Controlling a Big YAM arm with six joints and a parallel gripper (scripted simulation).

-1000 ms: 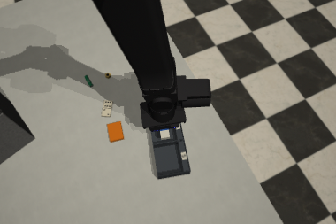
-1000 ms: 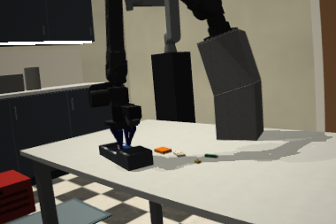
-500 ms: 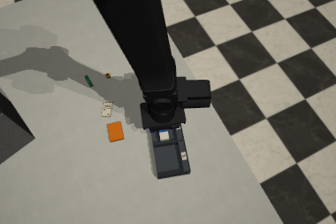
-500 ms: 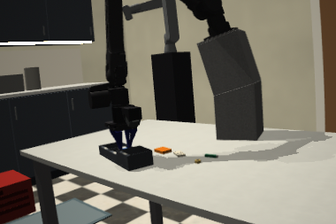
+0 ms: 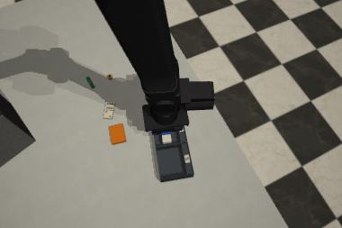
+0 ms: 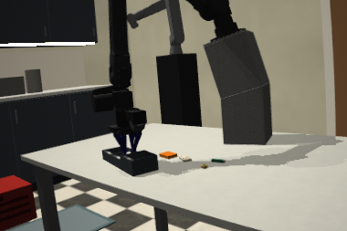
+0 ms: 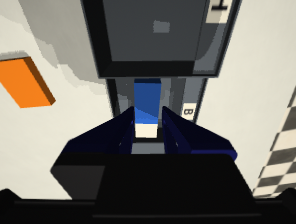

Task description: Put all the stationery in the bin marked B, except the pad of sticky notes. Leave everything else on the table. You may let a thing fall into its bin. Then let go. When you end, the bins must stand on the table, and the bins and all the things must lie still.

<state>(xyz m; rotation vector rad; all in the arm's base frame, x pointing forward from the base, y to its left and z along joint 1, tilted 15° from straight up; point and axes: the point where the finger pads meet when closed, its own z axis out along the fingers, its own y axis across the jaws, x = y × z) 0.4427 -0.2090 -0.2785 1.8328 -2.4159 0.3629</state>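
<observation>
Now: hand 1 cm to the left of the eraser and 1 cm above it. The rest, counted from my hand: binder clip 2 cm below; then dark bin 1 cm ahead, 1 cm below; then orange sticky-note pad 12 cm behind, 5 cm to the left, 3 cm below.
</observation>
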